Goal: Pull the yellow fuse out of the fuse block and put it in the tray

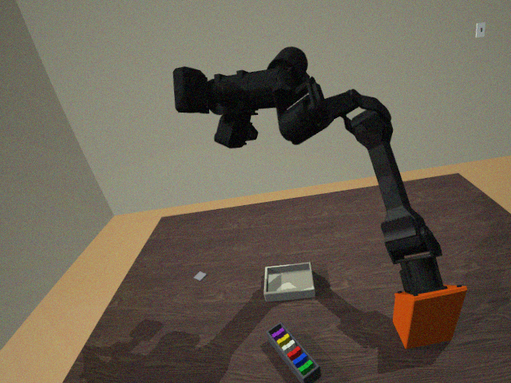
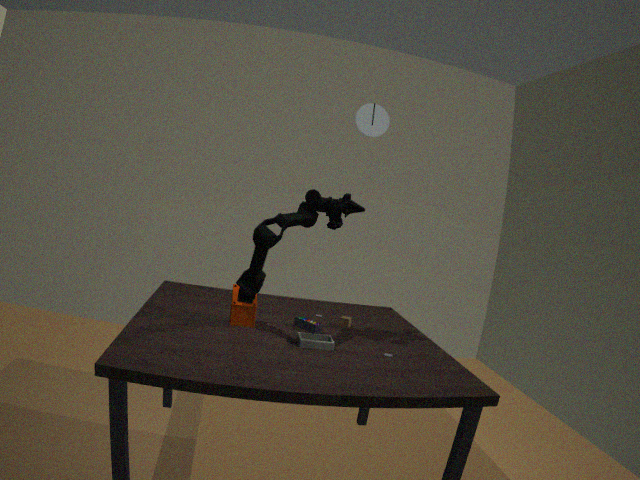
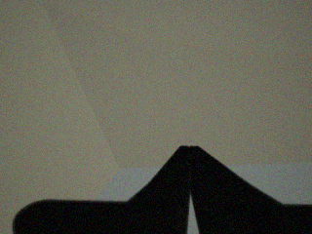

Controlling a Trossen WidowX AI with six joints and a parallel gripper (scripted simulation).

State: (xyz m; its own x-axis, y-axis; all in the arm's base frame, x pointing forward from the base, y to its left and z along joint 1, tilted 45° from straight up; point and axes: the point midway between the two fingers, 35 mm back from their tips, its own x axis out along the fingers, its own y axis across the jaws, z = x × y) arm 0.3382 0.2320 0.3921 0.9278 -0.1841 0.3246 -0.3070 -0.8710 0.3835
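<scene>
My gripper tip is 51 cm above the yellow fuse, 14 cm to the right of it and 11 cm past it. From my gripper tip the other things lie so: purple fuse: 51 cm below, 13 cm to the left, 10 cm behind; white fuse: 51 cm below, 16 cm to the left, 12 cm behind; tray: 53 cm below, 12 cm behind, 5 cm to the right.
</scene>
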